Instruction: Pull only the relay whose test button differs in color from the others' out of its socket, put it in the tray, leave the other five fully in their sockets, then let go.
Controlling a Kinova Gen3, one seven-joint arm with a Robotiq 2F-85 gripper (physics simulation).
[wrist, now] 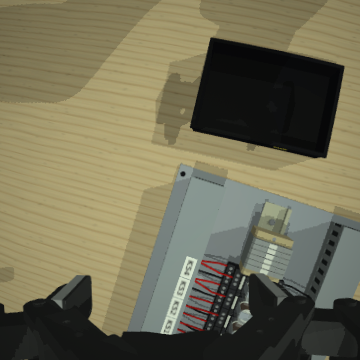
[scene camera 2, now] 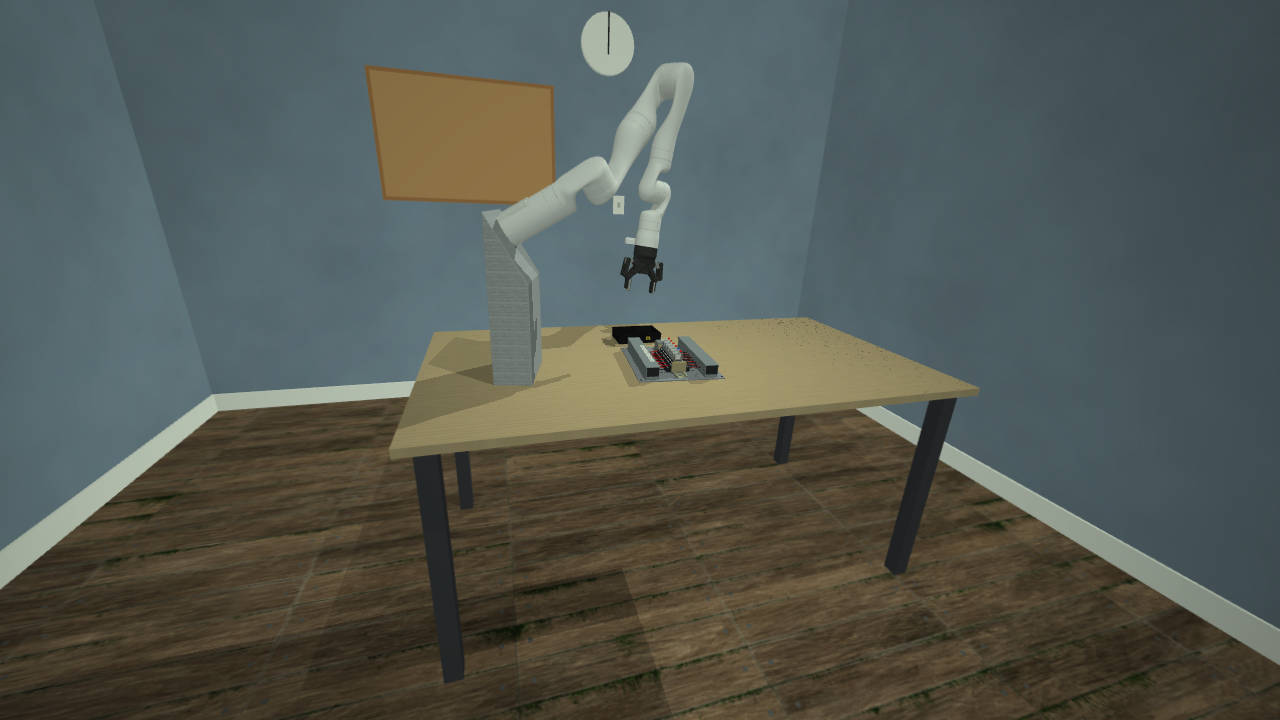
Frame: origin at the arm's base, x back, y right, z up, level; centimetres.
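Where they show: gripper, fingertip midpoint: [wrist: 170, 292] [scene camera 2: 639, 291]; arm's base, origin of the base link: [scene camera 2: 507, 230].
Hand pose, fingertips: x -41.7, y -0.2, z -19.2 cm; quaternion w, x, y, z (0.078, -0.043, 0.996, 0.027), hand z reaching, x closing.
Things, the pixels of their top centre, and the offset from my fingertips. Level surfaces: height alone.
- clear relay, middle of its top: [wrist: 250, 321] dx -7.2, dy +9.2, dz -14.8 cm
- black tray, middle of its top: [wrist: 267, 94] [scene camera 2: 636, 330] dx -7.2, dy -16.3, dz -18.3 cm
- wooden table, its level: dz -21.8 cm
My gripper [scene camera 2: 640, 290] [wrist: 170, 292] is open and empty, pointing down high above the table, over the panel and tray area. The grey relay panel [scene camera 2: 637, 377] [wrist: 156, 280] lies on the table. Its relay row [scene camera 2: 666, 351] shows small in the scene view. In the wrist view the near part of the row is hidden by the gripper; a clear relay [wrist: 245, 316] shows partly beside the right finger. Labels KS4, KS3, KS2 and KS1 run along the left duct. The test button colors cannot be told. The black tray [scene camera 2: 636, 334] [wrist: 260, 97] stands behind the panel and looks empty.
Two grey wire ducts [scene camera 2: 698, 355] [wrist: 182, 225] flank the relay row. Red and black wires [wrist: 205, 290] run beside it. A block of grey terminals [wrist: 267, 254] sits at the rail's end near the tray. The robot's grey pedestal [scene camera 2: 512, 313] stands left on the wooden table [scene camera 2: 805, 376].
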